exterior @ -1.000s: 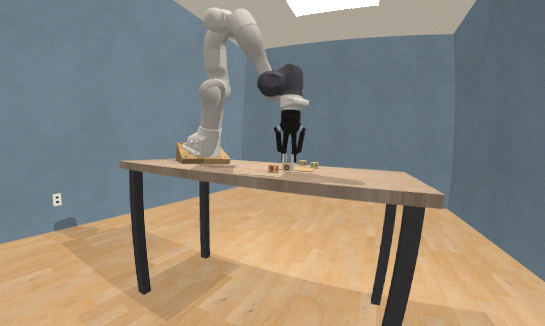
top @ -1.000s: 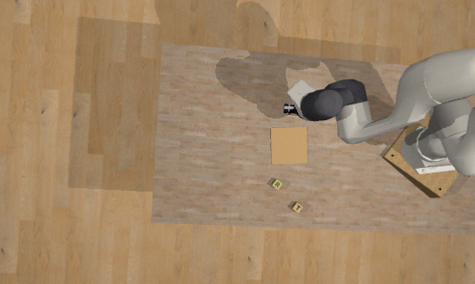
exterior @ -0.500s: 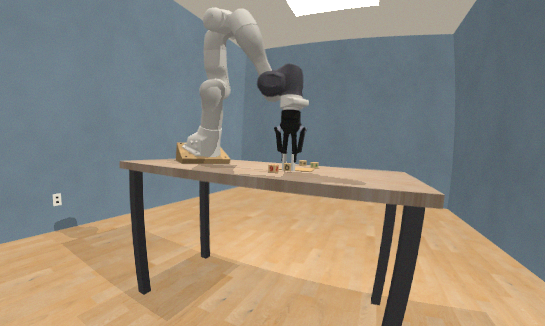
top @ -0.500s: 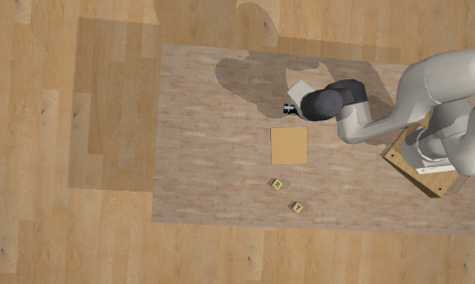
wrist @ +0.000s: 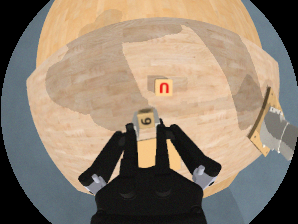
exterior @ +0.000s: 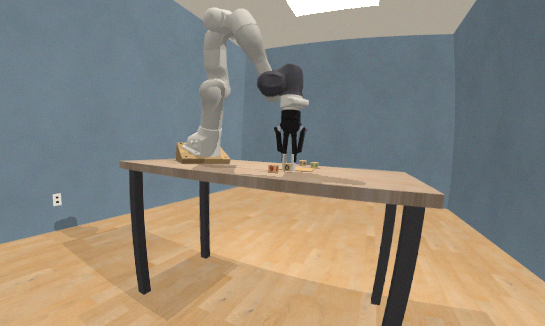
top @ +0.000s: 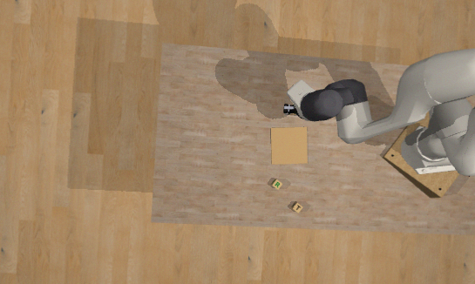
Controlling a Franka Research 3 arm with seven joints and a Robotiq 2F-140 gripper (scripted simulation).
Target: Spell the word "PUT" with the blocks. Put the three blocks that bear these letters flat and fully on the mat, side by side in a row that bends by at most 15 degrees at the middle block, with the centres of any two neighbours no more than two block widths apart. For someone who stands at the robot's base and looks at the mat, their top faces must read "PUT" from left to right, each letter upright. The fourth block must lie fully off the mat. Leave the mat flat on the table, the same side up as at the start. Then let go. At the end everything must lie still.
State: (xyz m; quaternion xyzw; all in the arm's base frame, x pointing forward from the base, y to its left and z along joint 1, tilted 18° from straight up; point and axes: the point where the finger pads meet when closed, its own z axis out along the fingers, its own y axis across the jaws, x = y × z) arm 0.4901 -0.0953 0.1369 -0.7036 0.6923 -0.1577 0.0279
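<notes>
Right now the block marked 6 is 2 cm below my hand. Also, from my hand: green P block: 28 cm to the left, 4 cm ahead, 2 cm below; red U block: 6 cm to the right, 4 cm behind, 2 cm below; tan mat: 13 cm to the left, 4 cm below.
</notes>
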